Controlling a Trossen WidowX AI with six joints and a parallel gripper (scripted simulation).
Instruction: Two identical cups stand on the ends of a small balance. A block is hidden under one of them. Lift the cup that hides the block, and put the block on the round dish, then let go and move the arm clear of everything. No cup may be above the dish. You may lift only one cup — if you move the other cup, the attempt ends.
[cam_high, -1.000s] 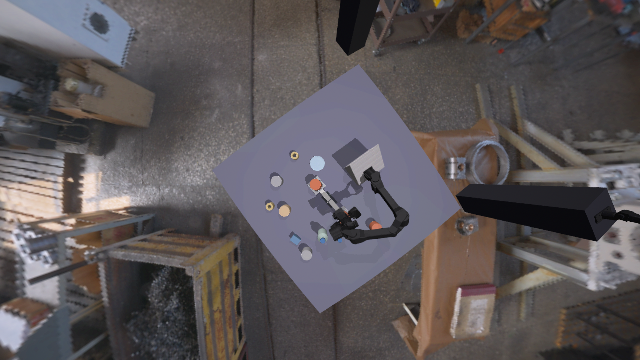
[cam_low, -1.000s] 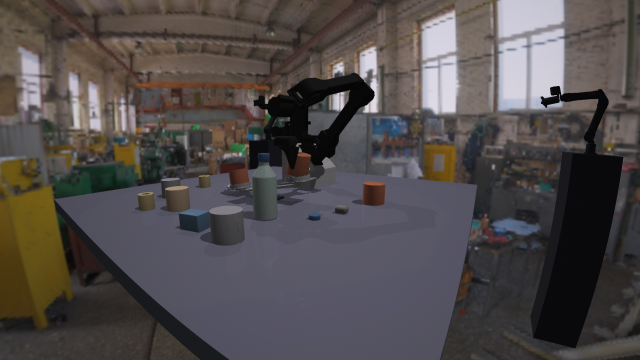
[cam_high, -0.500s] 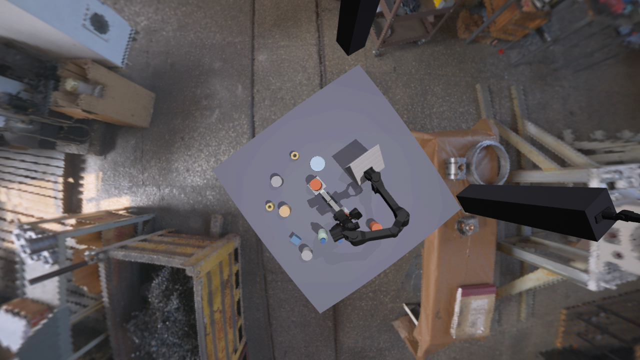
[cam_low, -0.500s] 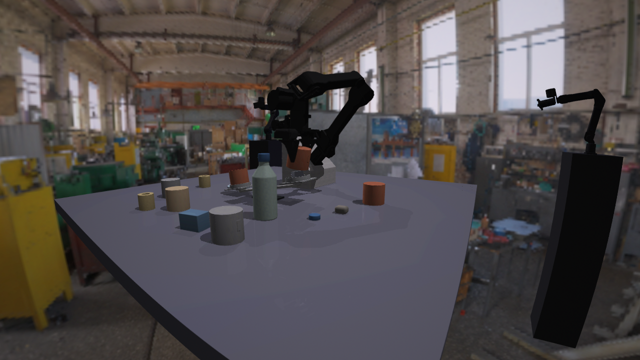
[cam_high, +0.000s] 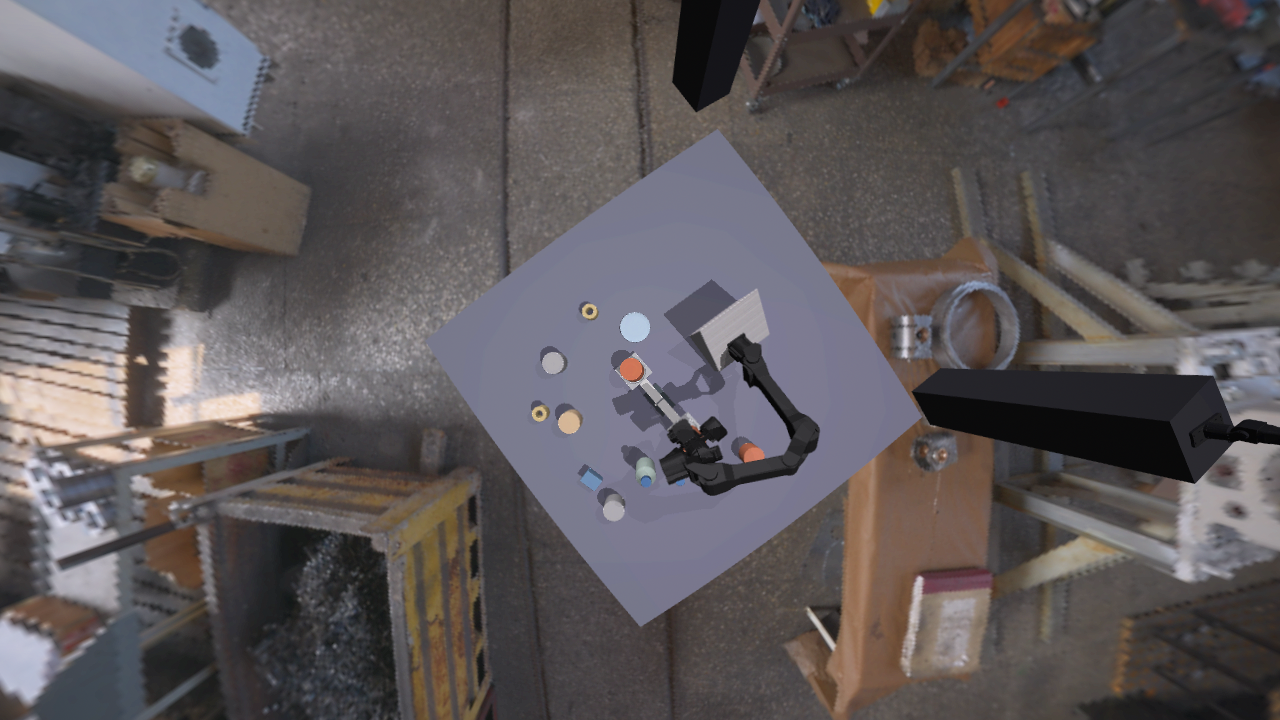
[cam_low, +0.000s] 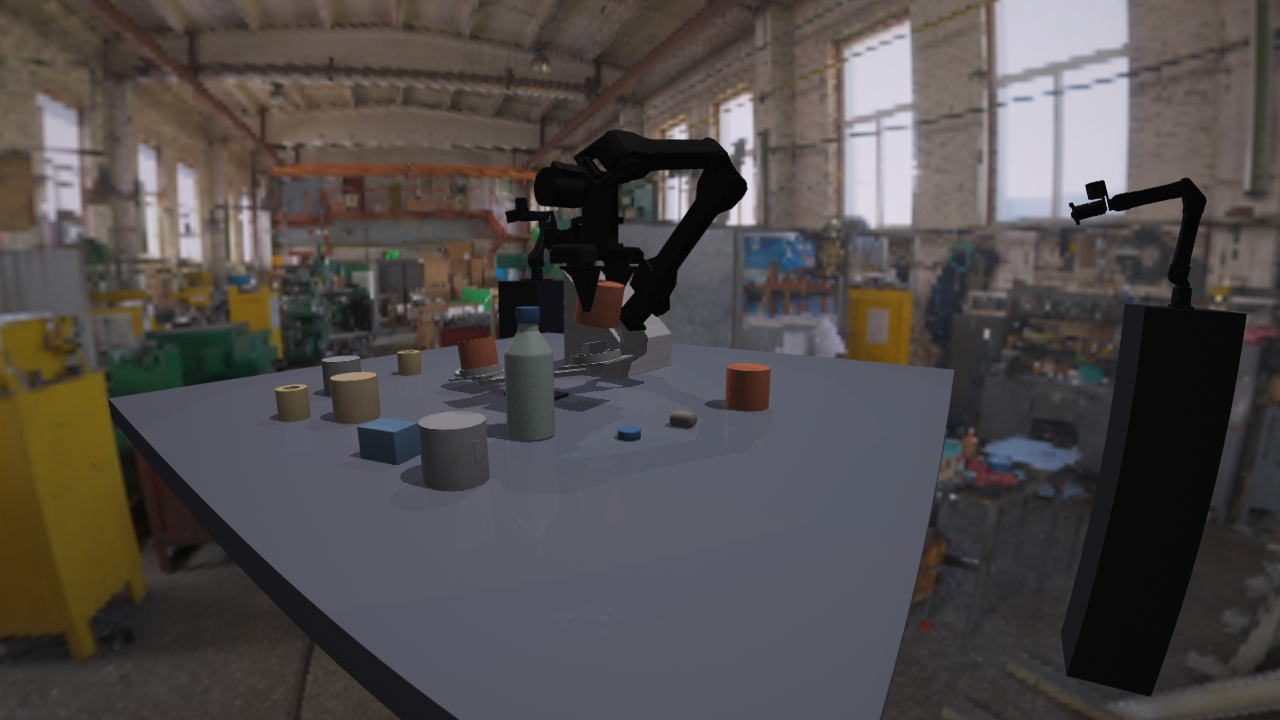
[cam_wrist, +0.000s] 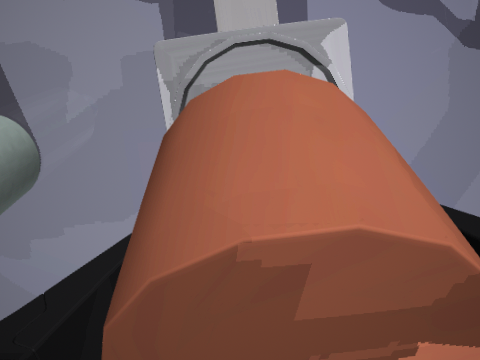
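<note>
Now: the grey block 10 mm to the right of my gripper tip and 70 mm below it. From my gripper tip the other things lie so: green bottle (180 mm ahead, 30 mm to the left, 40 mm below); balance (20 mm ahead, 130 mm to the right, 130 mm below); balance beam (20 mm ahead, 130 mm to the right, 120 mm below).
</note>
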